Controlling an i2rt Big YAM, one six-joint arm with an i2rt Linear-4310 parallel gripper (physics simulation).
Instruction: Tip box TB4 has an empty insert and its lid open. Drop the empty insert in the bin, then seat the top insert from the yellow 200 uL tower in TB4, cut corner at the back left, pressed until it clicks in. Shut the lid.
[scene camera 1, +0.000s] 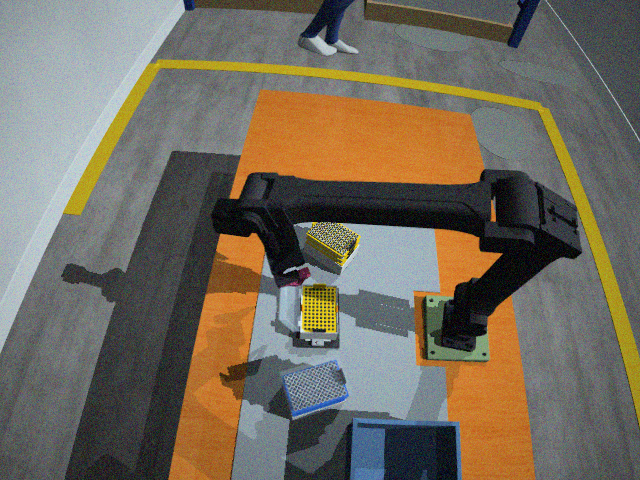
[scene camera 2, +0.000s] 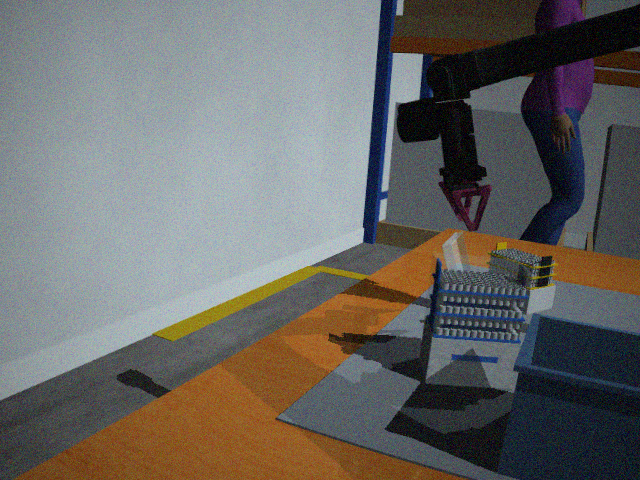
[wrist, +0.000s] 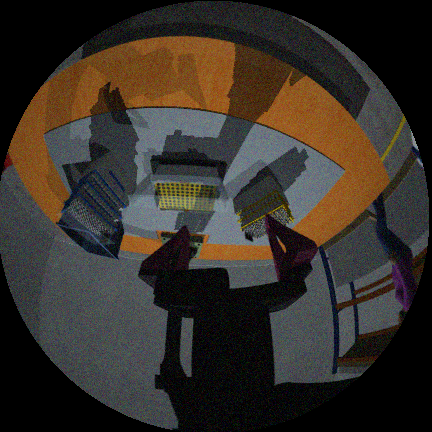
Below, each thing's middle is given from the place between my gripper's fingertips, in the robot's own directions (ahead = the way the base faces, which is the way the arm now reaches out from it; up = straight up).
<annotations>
I see the clear lid (scene camera 1: 289, 305) 6 cm to the left of my hand, 5 cm below it and 1 cm behind it. The rest, counted from my hand: yellow insert (scene camera 1: 319, 301): 9 cm below, 8 cm behind, 4 cm to the left; blue bin (scene camera 2: 568, 408): 34 cm to the left, 31 cm behind, 10 cm below.
</annotations>
